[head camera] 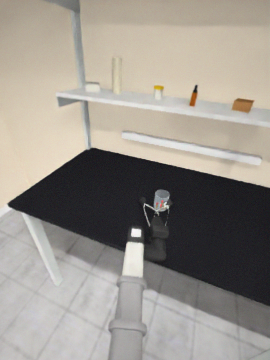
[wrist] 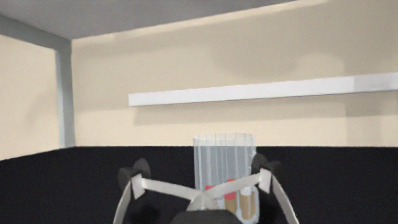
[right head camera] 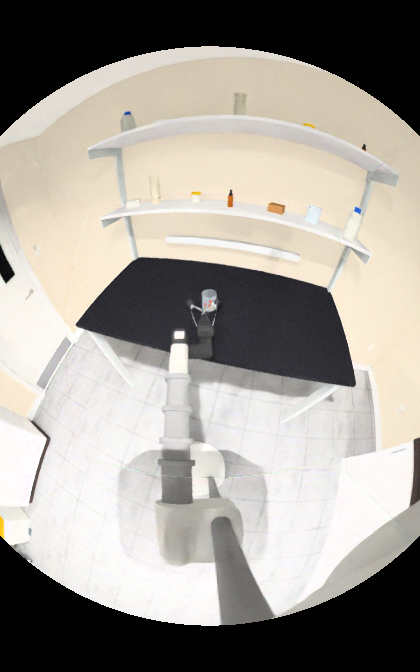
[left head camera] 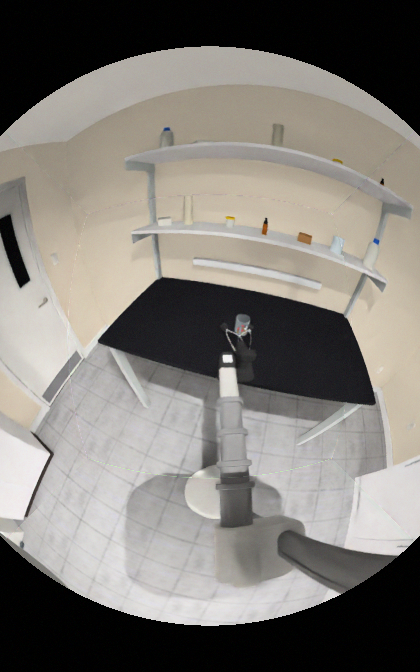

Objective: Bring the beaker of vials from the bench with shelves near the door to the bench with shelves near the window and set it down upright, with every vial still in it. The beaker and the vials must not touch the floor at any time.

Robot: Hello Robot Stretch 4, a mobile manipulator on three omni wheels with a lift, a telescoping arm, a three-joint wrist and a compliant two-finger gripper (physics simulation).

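The clear beaker stands upright on the black bench top. Vials with red and white caps and brown contents show low inside it. My gripper is open, its two fingertips wide apart and low over the bench at the beaker's near side. In the wrist view the beaker is right of centre between them. The right fingertip overlaps its right edge, and the left one stands well clear. The finger strips hide part of the vials; whether the right fingertip touches the beaker I cannot tell.
A lower shelf with bottles, jars and boxes hangs above the bench, with an upper shelf over it. A white rail runs along the wall. A door is at the left. White cabinets stand at the lower right.
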